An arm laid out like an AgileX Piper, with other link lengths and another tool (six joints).
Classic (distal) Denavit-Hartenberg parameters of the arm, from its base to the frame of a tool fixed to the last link. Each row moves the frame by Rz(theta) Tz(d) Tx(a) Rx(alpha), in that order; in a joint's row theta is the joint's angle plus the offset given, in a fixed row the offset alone. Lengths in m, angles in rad.
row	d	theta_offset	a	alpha
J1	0.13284	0	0	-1.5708
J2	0	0.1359	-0.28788	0
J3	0	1.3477	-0.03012	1.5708
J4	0.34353	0	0	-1.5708
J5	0	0	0	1.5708
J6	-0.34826	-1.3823	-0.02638	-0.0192
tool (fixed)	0.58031	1.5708	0	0
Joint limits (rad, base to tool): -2.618..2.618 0..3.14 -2.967..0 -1.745..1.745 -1.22..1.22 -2.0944..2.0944
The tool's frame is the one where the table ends.
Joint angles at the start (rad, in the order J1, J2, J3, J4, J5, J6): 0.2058, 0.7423, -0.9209, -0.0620, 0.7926, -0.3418
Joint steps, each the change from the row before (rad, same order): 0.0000, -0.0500, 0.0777, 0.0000, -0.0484, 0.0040; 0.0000, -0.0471, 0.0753, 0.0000, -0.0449, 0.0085; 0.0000, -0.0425, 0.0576, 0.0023, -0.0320, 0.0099; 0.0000, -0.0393, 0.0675, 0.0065, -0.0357, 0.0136; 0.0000, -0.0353, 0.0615, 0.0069, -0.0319, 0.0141; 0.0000, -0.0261, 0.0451, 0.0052, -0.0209, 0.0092
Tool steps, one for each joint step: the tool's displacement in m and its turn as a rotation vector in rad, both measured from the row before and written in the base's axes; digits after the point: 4 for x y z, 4 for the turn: -0.0050, -0.0005, -0.0144, 0.0069, -0.0198, 0.0009; -0.0047, -0.0004, -0.0152, 0.0102, -0.0152, -0.0013; -0.0049, -0.0001, -0.0103, 0.0139, -0.0147, -0.0022; -0.0041, 0.0007, -0.0160, 0.0194, -0.0040, -0.0030; -0.0037, 0.0008, -0.0151, 0.0200, -0.0020, -0.0037; -0.0030, 0.0004, -0.0117, 0.0134, 0.0007, -0.0025
